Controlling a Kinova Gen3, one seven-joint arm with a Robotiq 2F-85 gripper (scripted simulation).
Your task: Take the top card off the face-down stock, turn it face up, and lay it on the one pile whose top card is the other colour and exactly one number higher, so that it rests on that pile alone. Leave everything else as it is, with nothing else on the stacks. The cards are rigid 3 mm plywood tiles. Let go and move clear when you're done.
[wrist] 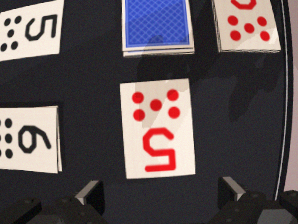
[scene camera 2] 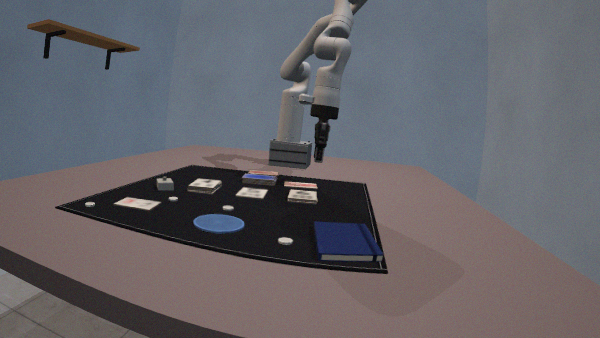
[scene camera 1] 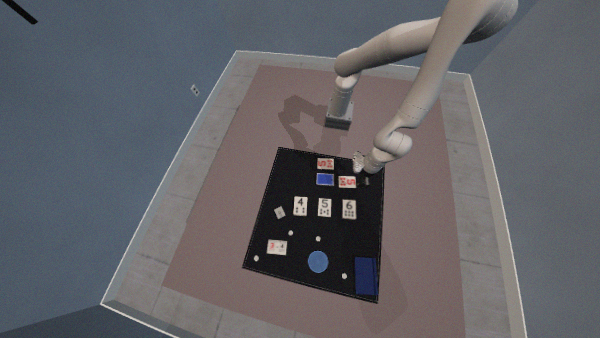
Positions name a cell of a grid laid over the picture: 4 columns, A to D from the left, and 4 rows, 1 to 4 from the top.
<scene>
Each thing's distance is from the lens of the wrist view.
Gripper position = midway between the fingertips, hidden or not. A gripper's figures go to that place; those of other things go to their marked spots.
gripper (wrist: C4): 0.16 m
black mat (wrist: D2): 0.24 m
</scene>
